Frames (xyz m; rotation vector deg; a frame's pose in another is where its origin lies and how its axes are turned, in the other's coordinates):
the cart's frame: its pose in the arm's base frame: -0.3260 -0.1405 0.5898 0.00 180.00 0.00
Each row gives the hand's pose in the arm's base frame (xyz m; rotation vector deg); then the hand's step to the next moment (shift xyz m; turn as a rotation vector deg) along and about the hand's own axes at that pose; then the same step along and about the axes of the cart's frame.
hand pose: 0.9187 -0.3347 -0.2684 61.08 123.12 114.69
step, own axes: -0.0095 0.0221 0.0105 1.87 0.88 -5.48
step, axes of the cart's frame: -0.0221 0.0034 -0.0137 3.49 -3.95 -2.56
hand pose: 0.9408 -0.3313 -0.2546 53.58 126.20 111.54
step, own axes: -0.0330 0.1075 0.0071 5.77 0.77 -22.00
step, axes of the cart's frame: -0.0725 -0.0070 -0.0859 13.70 -16.71 -7.13
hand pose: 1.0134 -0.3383 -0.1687 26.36 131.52 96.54
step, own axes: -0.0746 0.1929 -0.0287 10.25 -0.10 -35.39
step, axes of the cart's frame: -0.0768 -0.0010 -0.1941 23.06 -26.87 -10.18
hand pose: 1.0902 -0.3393 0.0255 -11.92 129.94 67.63
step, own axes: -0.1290 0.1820 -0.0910 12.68 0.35 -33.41
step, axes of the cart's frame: 0.0007 0.0215 -0.2400 24.42 -24.75 -8.27
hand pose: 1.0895 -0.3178 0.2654 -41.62 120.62 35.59
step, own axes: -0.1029 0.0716 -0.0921 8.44 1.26 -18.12
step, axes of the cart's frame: 0.0449 0.0209 -0.1475 14.76 -13.10 -3.41
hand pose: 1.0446 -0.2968 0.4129 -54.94 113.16 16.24
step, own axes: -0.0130 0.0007 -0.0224 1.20 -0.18 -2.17
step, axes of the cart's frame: 0.0106 -0.0047 -0.0232 1.59 -1.89 -0.31
